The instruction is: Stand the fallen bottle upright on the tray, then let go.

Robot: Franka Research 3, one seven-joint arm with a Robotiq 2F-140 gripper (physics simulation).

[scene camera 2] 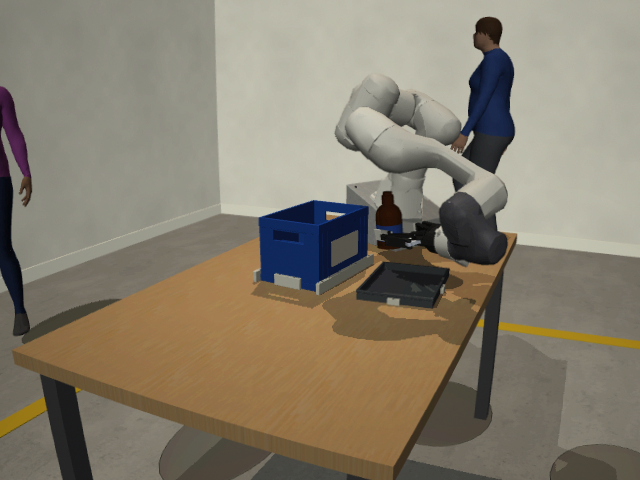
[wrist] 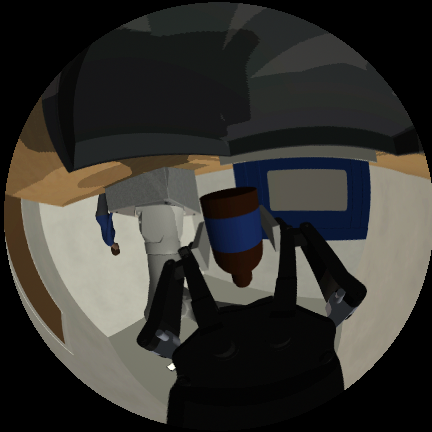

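The brown bottle with a blue label (scene camera 2: 388, 217) (wrist: 234, 232) is nearly upright, neck up, with a slight tilt in the wrist view. My gripper (scene camera 2: 391, 238) (wrist: 232, 222) is shut on its body at the label, one pad on each side. The black tray (scene camera 2: 374, 296) (wrist: 150, 147) lies on the table, in front of the bottle in the scene view. The bottle's base shows in the wrist view, off the tray and apart from its wall. Its exact height over the table is hard to tell.
A blue crate (scene camera 2: 289, 253) (wrist: 358, 200) stands on the wooden table (scene camera 2: 232, 351), left of the tray in the scene view, with low grey strips (scene camera 2: 346, 274) around its foot. The robot's grey base block (scene camera 2: 361, 196) is behind. A person in blue (scene camera 2: 493, 98) (wrist: 106, 230) stands behind the table.
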